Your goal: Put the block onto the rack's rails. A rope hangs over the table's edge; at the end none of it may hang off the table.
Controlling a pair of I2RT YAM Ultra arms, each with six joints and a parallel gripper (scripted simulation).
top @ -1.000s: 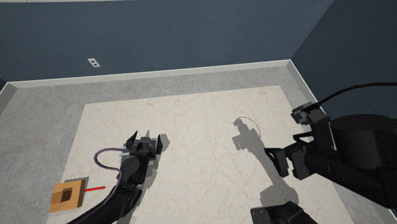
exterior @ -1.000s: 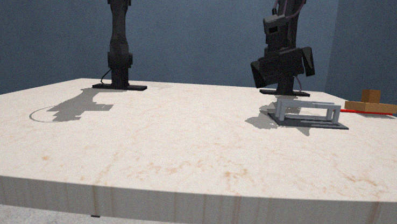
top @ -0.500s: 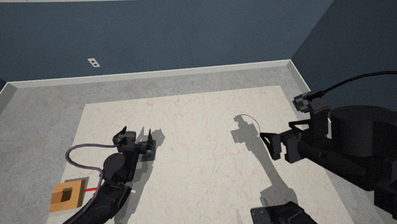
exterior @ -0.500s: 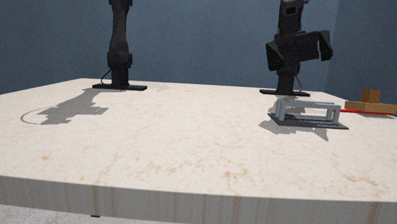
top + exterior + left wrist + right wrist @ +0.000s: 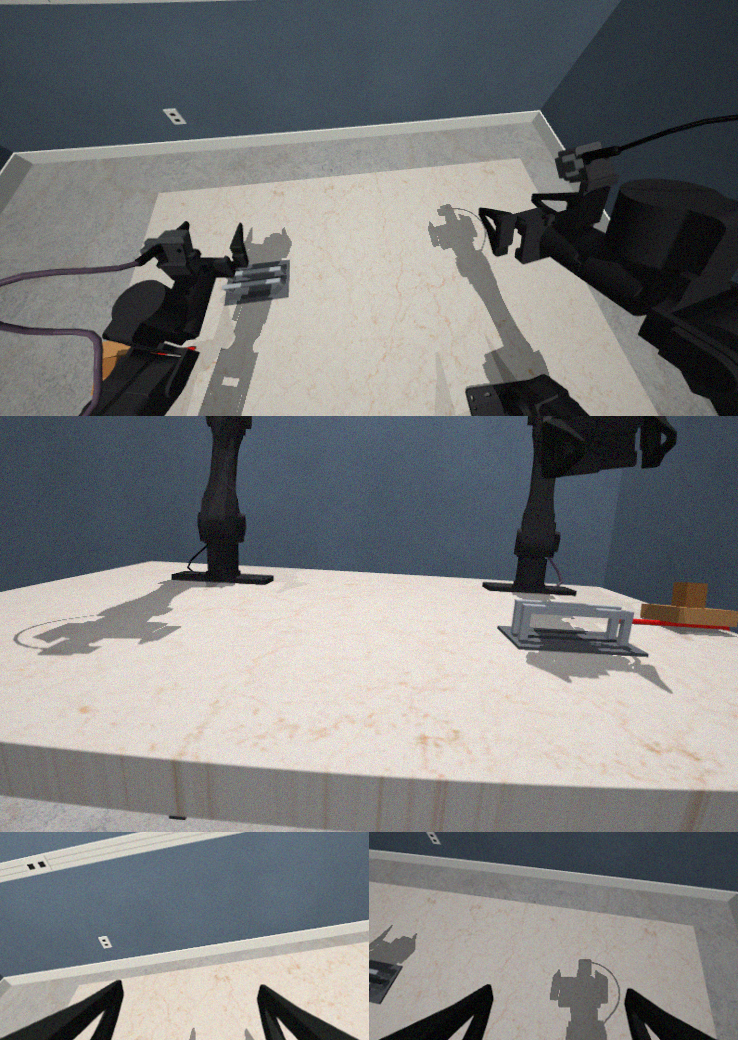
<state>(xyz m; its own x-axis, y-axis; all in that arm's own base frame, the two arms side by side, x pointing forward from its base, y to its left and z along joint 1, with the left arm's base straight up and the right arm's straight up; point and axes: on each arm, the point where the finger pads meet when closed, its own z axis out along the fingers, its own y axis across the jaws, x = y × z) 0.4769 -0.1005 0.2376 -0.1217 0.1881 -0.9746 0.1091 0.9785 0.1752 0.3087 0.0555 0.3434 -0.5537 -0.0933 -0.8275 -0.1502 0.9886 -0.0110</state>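
My left hand is 16 cm past the orange block, 28 cm to the right of it and 20 cm above it. Also, from my left hand: grey rack 5 cm behind, 22 cm below.
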